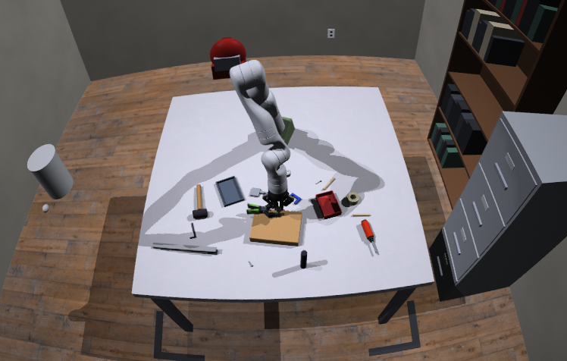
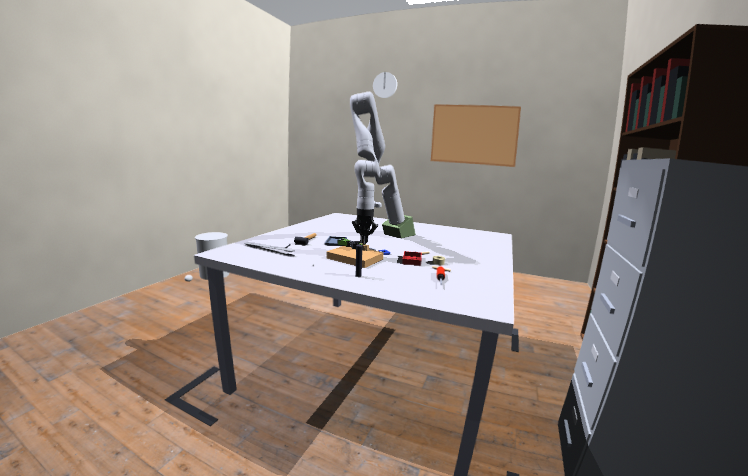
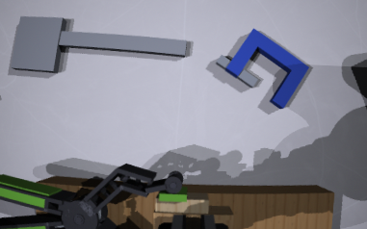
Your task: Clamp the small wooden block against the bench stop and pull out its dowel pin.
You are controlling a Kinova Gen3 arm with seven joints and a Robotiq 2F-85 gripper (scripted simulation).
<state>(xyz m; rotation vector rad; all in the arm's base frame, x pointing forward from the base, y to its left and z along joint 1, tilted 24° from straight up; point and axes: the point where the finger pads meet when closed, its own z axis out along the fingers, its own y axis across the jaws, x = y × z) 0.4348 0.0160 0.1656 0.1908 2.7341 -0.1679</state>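
The round dowel pin lies 2 cm below my hand. Also, from my hand: grey t-shaped tool: 13 cm behind, 7 cm to the right, 7 cm below; wooden bench board: 5 cm below, 5 cm ahead, 2 cm to the right; wooden block: 4 cm below.
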